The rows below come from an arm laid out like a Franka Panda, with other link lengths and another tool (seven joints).
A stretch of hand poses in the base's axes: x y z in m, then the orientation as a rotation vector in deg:
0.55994 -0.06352 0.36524 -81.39 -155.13 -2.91
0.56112 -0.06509 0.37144 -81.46 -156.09 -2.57
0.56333 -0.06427 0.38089 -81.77 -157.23 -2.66
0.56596 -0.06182 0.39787 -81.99 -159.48 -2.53
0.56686 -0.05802 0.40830 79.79 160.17 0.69
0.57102 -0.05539 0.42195 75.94 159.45 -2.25
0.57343 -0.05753 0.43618 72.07 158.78 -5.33
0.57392 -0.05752 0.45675 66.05 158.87 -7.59
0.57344 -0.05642 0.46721 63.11 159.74 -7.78
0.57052 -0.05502 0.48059 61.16 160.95 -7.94
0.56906 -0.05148 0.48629 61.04 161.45 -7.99
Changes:
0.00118 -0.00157 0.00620 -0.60 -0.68 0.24
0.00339 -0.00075 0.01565 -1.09 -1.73 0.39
0.00602 0.00170 0.03263 -2.14 -3.56 0.89
0.00692 0.00550 0.04306 -3.94 -4.58 2.37
0.01108 0.00813 0.05671 -6.64 -5.82 4.44
0.01349 0.00599 0.07094 -9.39 -6.87 6.59
0.01398 0.00600 0.09151 -11.69 -8.25 10.28
0.01350 0.00710 0.10197 -11.89 -8.51 12.31
0.01058 0.00850 0.11535 -11.73 -8.14 13.83
0.00912 0.01204 0.12105 -11.54 -7.76 14.03

